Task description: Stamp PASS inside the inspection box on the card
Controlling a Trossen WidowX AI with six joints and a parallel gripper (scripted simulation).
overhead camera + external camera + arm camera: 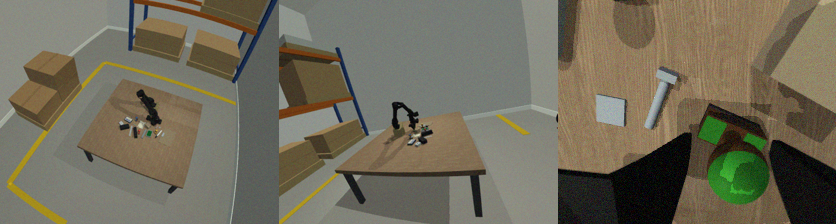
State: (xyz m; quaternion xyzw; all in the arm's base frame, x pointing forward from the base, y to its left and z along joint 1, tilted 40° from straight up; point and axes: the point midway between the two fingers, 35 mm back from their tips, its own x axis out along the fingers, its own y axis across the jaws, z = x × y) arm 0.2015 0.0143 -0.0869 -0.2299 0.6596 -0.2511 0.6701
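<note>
The green stamp lies 10 mm below my gripper tip. The rest, counted from my gripper tip: grey square plate 90 mm to the left, 30 mm below; yellow-knobbed stamp 100 mm ahead, 70 mm to the left, 10 mm below; tan block 50 mm ahead, 50 mm to the right, 10 mm below.
</note>
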